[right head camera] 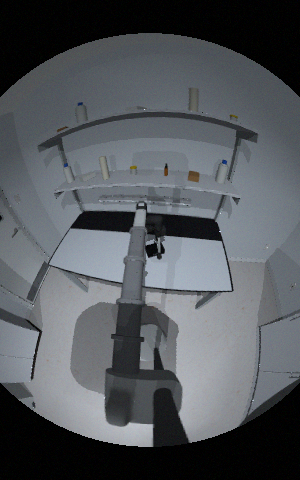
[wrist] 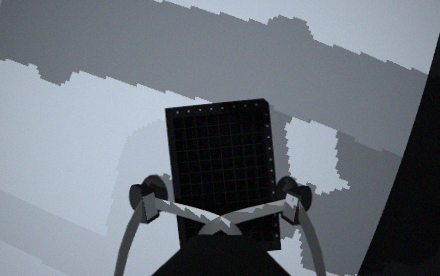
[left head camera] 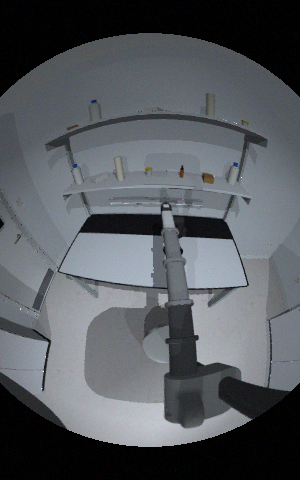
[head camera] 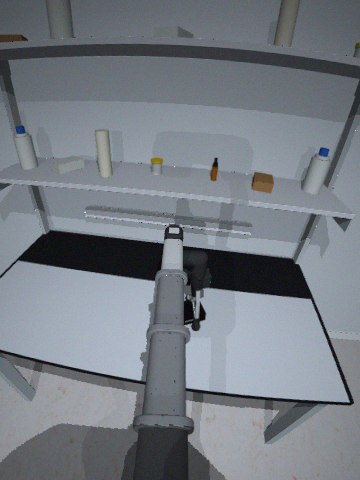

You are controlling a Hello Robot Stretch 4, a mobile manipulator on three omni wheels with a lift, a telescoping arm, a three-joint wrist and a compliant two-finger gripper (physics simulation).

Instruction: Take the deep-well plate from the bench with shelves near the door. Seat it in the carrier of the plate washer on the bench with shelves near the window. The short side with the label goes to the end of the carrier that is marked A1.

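Frame: origin at the robot's base, x left, y down, z back, level; millimetres.
Seen in the pictures: gripper, fingertip midpoint: point(right head camera: 156, 250) point(wrist: 219, 192) point(head camera: 191, 315); robot's base, origin of the base link: point(right head camera: 146, 340) point(left head camera: 162, 342).
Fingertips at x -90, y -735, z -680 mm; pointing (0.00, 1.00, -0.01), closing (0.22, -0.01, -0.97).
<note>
Pixels of each thing's top centre, then the offset from my fingertips to it. "spot": a spot on its surface instead. Level surfaces: height alone.
- deep-well plate, middle of its top: point(wrist: 224, 181) point(head camera: 187, 308) point(right head camera: 154, 247) dy -43, dx +20, dz +0 mm
- white bench top, its level: dy -1 mm
- lower shelf, its level: dy -457 mm
- bench's black rear strip, surface spot: point(head camera: 95, 252) spot: dy +0, dx +514, dz -375 mm
The deep-well plate point(wrist: 222, 155) point(head camera: 188, 312) point(right head camera: 153, 249) is black and lies on the white bench top point(head camera: 75, 310), its grid of wells facing up. In the left head view the arm hides it. My gripper point(wrist: 219, 192) is partly closed but still open, its fingertips on either side of the plate's long sides near the lower half. The right fingertip is at or very near the plate's edge; a narrow gap shows at the left one. One fingertip point(head camera: 196, 325) point(right head camera: 159, 256) shows beside the arm. I cannot make out the label. The plate washer does not show.
A lower shelf point(head camera: 190, 187) with bottles, a jar and small boxes runs above the bench's black rear strip point(head camera: 95, 252). An upper shelf point(head camera: 225, 52) is above it. The extended arm point(head camera: 167, 360) crosses the bench front. Other benches point(left head camera: 22, 350) point(right head camera: 280, 350) stand at both sides.
</note>
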